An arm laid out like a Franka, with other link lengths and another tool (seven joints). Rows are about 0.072 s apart.
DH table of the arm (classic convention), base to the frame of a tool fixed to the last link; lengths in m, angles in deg. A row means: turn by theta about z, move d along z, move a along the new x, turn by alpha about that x. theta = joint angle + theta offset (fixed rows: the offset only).
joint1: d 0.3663  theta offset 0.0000  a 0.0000  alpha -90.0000
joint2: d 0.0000  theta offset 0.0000  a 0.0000  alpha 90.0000
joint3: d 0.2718  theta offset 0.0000  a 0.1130  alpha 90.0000
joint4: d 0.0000  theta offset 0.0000  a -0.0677  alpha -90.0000
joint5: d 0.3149  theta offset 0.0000  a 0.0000  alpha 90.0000
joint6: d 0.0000  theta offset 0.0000  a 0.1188  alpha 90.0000
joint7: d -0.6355  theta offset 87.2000  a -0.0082  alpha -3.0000
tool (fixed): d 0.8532  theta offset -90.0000  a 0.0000  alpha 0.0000
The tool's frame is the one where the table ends.
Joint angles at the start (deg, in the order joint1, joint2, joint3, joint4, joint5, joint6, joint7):
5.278 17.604 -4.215 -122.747 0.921 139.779 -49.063
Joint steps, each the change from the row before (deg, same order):
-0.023 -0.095 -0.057 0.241 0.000 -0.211 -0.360
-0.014 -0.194 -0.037 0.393 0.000 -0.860 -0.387
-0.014 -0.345 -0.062 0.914 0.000 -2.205 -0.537
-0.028 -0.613 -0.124 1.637 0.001 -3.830 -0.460
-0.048 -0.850 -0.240 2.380 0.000 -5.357 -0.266
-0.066 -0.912 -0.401 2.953 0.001 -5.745 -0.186
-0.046 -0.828 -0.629 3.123 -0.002 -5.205 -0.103
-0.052 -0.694 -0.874 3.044 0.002 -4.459 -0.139
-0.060 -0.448 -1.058 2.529 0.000 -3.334 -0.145
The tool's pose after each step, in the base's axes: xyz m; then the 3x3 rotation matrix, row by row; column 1 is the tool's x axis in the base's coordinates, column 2 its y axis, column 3 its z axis. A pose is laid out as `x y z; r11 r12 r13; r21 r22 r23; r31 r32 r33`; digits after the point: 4 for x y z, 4 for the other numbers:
0.5274 -0.0224 0.1774; 0.6048 0.7954 -0.0384; 0.7936 -0.6060 -0.0537; -0.0660 0.0020 -0.9978
0.5278 -0.0230 0.1802; 0.5998 0.7990 -0.0429; 0.7972 -0.6014 -0.0538; -0.0688 -0.0020 -0.9976
0.5273 -0.0238 0.1857; 0.5922 0.8036 -0.0591; 0.8020 -0.5949 -0.0537; -0.0783 -0.0155 -0.9968
0.5262 -0.0251 0.1959; 0.5855 0.8060 -0.0863; 0.8052 -0.5906 -0.0533; -0.0939 -0.0383 -0.9948
0.5242 -0.0273 0.2114; 0.5819 0.8039 -0.1232; 0.8051 -0.5908 -0.0523; -0.1149 -0.0687 -0.9910
0.5234 -0.0311 0.2314; 0.5815 0.7985 -0.1558; 0.8025 -0.5944 -0.0510; -0.1333 -0.0954 -0.9865
0.5240 -0.0367 0.2530; 0.5859 0.7906 -0.1777; 0.7971 -0.6018 -0.0496; -0.1462 -0.1126 -0.9828
0.5252 -0.0448 0.2742; 0.5943 0.7813 -0.1904; 0.7893 -0.6121 -0.0481; -0.1542 -0.1217 -0.9805
0.5261 -0.0547 0.2915; 0.6061 0.7706 -0.1970; 0.7793 -0.6249 -0.0470; -0.1593 -0.1250 -0.9793

